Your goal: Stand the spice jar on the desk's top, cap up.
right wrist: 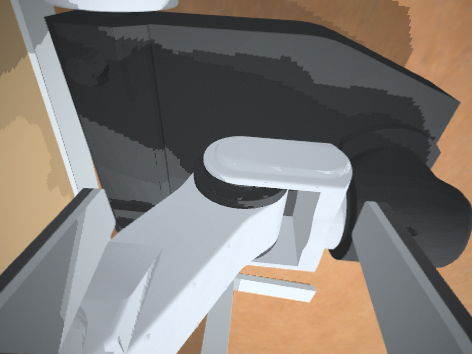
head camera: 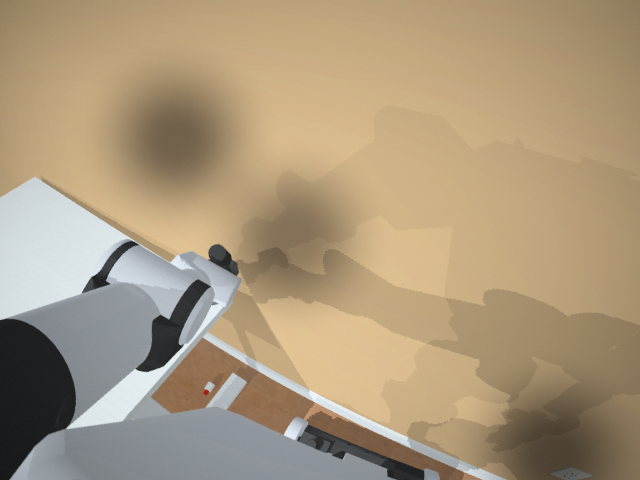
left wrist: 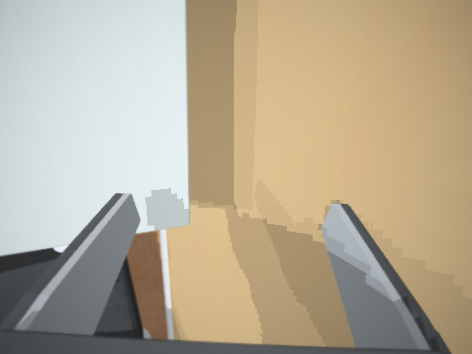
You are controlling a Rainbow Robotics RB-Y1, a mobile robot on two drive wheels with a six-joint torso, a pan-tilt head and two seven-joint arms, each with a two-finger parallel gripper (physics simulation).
Scene:
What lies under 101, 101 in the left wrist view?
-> A white desk.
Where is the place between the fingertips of my right gripper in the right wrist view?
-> At 233, 211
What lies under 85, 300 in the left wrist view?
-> My left gripper.

